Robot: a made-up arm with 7 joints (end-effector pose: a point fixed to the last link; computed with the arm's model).
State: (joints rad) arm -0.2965 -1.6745 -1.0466 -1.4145 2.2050 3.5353 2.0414
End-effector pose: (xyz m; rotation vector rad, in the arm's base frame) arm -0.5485 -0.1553 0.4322 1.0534 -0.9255 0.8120
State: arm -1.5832 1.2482 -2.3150 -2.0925 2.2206 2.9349 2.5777
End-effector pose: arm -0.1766 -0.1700 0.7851 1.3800 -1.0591 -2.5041
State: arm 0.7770 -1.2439 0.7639 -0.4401 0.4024 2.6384 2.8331
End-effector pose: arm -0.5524 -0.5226 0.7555 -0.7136 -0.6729 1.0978
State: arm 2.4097 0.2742 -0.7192 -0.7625 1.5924 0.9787 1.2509
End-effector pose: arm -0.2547 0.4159 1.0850 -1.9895 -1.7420 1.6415
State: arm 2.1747 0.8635 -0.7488 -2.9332 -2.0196 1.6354 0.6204
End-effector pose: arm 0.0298 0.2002 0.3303 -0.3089 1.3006 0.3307
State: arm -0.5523 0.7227 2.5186 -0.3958 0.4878 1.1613 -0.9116
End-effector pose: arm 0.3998 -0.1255 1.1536 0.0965 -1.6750 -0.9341
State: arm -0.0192 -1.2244 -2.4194 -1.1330 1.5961 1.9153 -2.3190
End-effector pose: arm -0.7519 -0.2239 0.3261 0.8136 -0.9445 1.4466
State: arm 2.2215 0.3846 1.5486 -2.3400 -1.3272 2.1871 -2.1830
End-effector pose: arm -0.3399 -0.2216 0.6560 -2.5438 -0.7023 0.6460
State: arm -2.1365 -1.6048 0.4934 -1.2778 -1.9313 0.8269 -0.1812
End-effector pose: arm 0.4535 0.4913 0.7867 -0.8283 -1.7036 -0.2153
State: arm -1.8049 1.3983 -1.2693 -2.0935 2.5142 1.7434 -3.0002
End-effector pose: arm -0.4870 -0.1897 0.3440 1.8710 -1.1906 -0.1339
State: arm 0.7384 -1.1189 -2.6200 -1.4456 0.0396 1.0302 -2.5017
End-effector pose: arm -0.2997 -0.5859 0.2710 -1.7624 -0.7047 -1.5272
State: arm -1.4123 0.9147 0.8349 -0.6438 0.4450 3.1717 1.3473
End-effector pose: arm 0.1401 -0.6659 0.8048 0.2029 1.5234 -1.3746
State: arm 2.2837 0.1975 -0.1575 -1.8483 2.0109 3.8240 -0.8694
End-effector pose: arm -0.1139 0.3327 0.7675 -2.1404 -0.7126 -0.6282
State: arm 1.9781 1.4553 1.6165 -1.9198 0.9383 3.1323 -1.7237
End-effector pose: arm -0.5486 0.2936 0.3835 0.0873 -1.6720 1.1067
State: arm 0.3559 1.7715 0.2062 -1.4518 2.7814 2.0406 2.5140
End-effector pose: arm 0.3490 0.2095 -0.1346 -2.0843 -1.3898 -1.5121
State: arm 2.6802 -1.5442 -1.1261 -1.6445 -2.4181 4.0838 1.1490
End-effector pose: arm 0.4792 -0.0129 0.5774 -0.1617 -0.8359 -1.2086
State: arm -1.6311 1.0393 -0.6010 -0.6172 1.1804 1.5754 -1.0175
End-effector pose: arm -0.1951 -0.8030 0.6458 -2.6010 1.3343 -1.0172
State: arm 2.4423 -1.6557 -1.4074 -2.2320 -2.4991 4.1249 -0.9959
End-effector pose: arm 0.3960 -0.0713 0.4610 1.0710 -0.9094 -2.6718
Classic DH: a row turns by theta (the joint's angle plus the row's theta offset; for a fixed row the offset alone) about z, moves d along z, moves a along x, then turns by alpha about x. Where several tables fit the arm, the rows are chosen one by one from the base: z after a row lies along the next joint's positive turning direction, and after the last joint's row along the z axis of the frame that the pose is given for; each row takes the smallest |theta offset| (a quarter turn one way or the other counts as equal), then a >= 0, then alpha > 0; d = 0 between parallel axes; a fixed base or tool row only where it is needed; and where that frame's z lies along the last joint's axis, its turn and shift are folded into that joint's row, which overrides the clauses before.
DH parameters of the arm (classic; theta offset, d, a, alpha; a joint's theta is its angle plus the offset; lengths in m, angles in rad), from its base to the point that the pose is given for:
joint 1: 0 0.414 0 -1.5708
joint 2: 0 0 0 1.5708
joint 3: 0 0.448 0.07 1.5708
joint 4: 0 0 -0.061 -1.5708
joint 5: 0 0.282 0 1.5708
joint 6: 0 0 0.129 1.5708
joint 7: 0 0 0 0

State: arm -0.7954 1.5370 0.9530 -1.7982 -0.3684 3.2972 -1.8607
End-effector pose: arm 0.6308 -0.1795 0.2587 -1.9595 -1.8053 -1.4615
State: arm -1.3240 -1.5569 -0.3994 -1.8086 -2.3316 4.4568 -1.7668
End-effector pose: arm -0.1751 0.4151 0.6430 -0.4599 1.3213 -1.6293
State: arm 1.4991 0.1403 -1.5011 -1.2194 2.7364 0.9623 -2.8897
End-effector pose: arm 0.3969 0.1257 1.1016 1.1647 -0.8948 -2.3970
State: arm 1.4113 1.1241 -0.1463 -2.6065 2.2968 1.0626 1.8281
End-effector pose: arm 0.0538 0.2969 0.1565 -0.0808 -1.8188 -1.5592
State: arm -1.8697 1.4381 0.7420 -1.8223 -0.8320 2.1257 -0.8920
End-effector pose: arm 0.1979 -0.5757 0.1600 -2.4442 -0.3380 -0.0745
